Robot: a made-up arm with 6 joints. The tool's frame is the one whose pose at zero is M. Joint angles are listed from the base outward.
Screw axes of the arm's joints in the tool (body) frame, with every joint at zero. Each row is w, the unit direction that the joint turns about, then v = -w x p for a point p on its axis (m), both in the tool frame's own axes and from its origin. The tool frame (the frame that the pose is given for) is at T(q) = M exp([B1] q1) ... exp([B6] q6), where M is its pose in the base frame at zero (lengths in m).
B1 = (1, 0, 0, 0, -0.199, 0.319)
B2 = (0, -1, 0, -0.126, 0, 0.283)
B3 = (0, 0, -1, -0.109, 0.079, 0)
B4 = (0, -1, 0, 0.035, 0, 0.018)
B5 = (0, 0, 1, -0.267, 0.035, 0)
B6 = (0, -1, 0, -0.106, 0, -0.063)
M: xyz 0.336 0.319 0.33 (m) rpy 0 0 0 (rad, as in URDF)
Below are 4 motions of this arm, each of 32 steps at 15 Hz.
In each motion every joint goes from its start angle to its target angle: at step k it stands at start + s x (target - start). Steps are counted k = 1, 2, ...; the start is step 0. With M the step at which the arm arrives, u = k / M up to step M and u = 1 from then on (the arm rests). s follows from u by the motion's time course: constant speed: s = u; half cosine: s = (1 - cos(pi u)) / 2; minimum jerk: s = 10 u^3 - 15 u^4 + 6 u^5.
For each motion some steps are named. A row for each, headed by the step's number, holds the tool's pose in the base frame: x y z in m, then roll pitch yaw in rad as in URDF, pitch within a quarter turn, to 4 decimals.
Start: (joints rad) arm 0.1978 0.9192 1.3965 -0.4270 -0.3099 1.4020
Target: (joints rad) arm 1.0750 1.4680 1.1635 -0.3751 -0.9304 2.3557
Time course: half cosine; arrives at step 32
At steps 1, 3, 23, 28, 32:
1: 0.2113 0.4780 0.4674 0.8341 -0.4335 -2.3453
3: 0.2118 0.4690 0.4734 0.8278 -0.4279 -2.3613
23: 0.2328 0.0601 0.5193 0.2149 -0.5153 -2.7782
28: 0.2334 -0.0030 0.4861 0.0392 -0.5840 -2.7592
32: 0.2333 -0.0181 0.4757 -0.0112 -0.6021 -2.7467

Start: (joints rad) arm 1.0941 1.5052 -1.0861 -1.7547 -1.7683 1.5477
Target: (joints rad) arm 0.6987 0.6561 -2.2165 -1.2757 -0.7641 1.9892
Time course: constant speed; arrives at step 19
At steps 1, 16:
1: 0.1700 -0.5997 0.4028 -2.0371 -1.3483 0.4149
16: 0.6086 -0.1432 0.6868 -2.1397 -0.3386 2.4660

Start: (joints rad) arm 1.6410 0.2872 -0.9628 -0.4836 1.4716 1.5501
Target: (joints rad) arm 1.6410 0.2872 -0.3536 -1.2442 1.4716 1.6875
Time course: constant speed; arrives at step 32
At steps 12, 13, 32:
12: 0.2529 -0.3397 -0.0271 -2.6463 -0.3912 -1.2303
13: 0.2409 -0.3446 -0.0248 -2.6724 -0.3890 -1.1991
32: 0.0616 -0.4467 0.0638 -3.0660 -0.1757 -0.6427

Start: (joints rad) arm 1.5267 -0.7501 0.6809 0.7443 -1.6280 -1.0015
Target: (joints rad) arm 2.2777 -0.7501 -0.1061 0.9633 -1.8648 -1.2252
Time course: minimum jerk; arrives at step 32
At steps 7, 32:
7: 0.3462 -0.2115 0.0529 -2.3311 0.8401 2.0893
32: 0.5975 0.1508 0.0156 -2.8082 -0.4519 1.4311

